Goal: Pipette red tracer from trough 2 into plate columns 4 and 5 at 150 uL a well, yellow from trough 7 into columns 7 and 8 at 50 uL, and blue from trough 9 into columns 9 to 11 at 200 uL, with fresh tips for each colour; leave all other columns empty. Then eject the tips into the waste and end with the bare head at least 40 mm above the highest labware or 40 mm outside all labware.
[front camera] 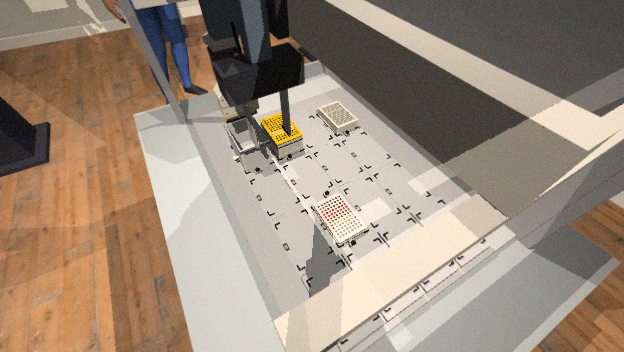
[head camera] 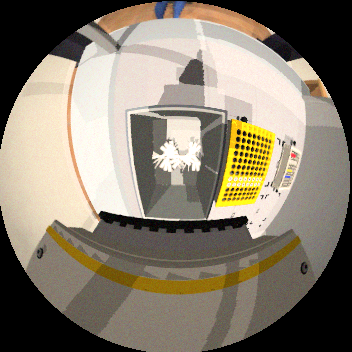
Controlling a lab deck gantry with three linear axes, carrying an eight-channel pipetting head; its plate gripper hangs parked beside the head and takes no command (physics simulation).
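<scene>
The pipetting head (front camera: 237, 107) hangs over the waste bin (front camera: 242, 136) (head camera: 131, 165), partly hidden by the gantry. No tips show below its black nozzle bar (head camera: 172, 223). Loose white tips (head camera: 170, 159) lie heaped in the bin. The yellow tip rack (front camera: 270, 121) (head camera: 256, 150) stands beside it; two rows show pale rings, the others dark holes. The trough block (front camera: 338, 117) (head camera: 281, 167) stands beyond, with red, yellow and blue strips in the head view. The plate (front camera: 345, 231) shows red wells and faint yellow ones; no blue is discernible. The parked plate gripper (front camera: 277, 145) is open, its fingers apart.
The dark gantry carriage (front camera: 262, 72) hides part of the deck's back left. Its gripper fingers hang in front of the tip rack and bin. A pale front rail (front camera: 400, 260) crosses the near side. A person in blue trousers (front camera: 172, 42) stands behind the deck.
</scene>
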